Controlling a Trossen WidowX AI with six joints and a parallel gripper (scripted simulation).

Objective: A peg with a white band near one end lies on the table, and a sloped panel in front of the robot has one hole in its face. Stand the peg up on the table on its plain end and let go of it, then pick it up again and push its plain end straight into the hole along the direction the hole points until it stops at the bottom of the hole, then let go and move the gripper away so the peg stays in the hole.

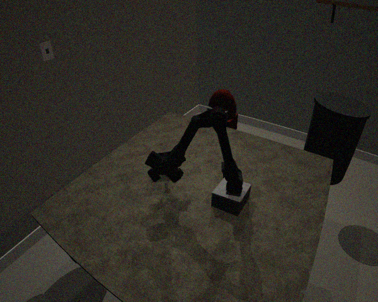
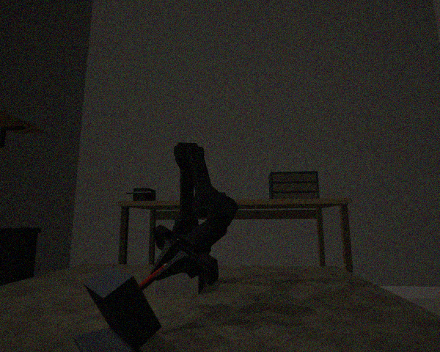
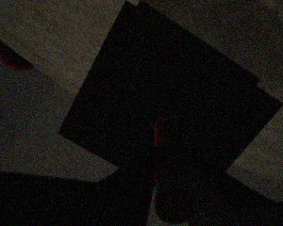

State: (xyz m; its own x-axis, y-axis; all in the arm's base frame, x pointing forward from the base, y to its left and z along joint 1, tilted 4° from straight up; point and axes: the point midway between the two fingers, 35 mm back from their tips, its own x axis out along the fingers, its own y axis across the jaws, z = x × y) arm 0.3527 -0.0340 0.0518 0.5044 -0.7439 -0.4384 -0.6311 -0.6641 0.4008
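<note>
Now: the dark sloped panel 50 mm to the right of my gripper tip, 40 mm below it and 30 mm ahead of it. Round my gripper tip: red peg: 10 mm to the left, 10 mm behind, 10 mm above.
</note>
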